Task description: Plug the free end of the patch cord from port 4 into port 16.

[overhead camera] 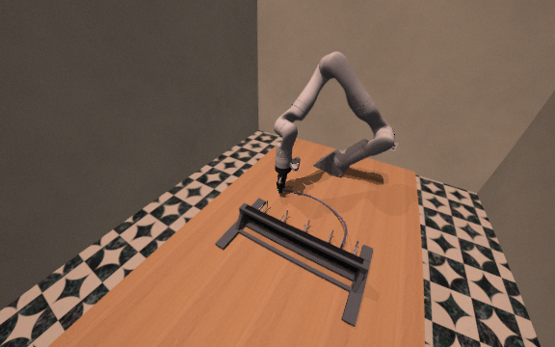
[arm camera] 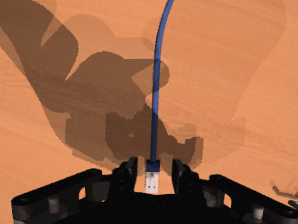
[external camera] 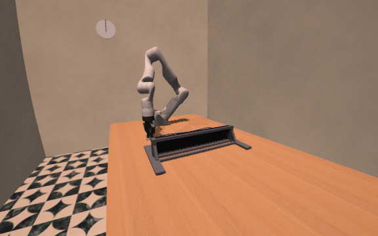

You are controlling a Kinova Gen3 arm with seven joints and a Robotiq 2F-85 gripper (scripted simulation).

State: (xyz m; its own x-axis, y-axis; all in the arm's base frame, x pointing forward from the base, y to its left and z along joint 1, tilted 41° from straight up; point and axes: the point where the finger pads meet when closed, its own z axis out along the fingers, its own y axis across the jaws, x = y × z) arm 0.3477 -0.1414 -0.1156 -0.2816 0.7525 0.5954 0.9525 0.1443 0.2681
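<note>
Now: hand 1 cm to the left of the patch cord plug and 1 cm above it.
</note>
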